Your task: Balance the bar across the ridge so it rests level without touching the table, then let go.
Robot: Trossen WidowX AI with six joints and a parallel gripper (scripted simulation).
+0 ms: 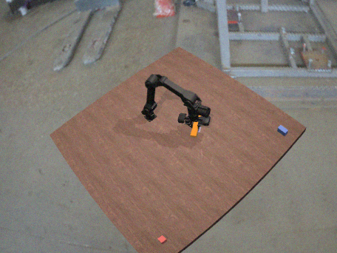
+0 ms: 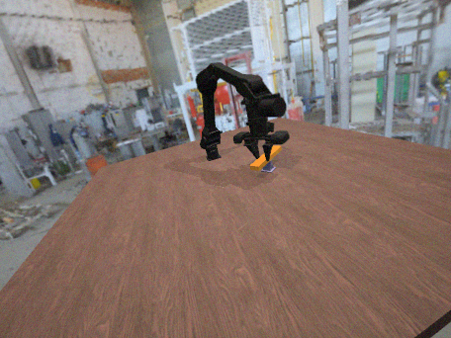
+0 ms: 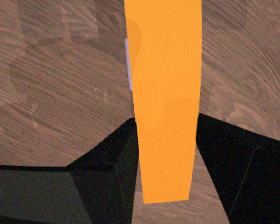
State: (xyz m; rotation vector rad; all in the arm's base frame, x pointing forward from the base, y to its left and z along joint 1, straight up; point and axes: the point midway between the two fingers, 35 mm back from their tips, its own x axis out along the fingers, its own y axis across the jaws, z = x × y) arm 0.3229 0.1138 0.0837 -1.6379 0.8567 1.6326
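Now: gripper tip 2 cm past the bar and 2 cm to the right of it. Also, from my gripper tip: small red block: 42 cm ahead, 61 cm to the right, 3 cm below; then small blue block: 42 cm ahead, 39 cm to the left, 3 cm below.
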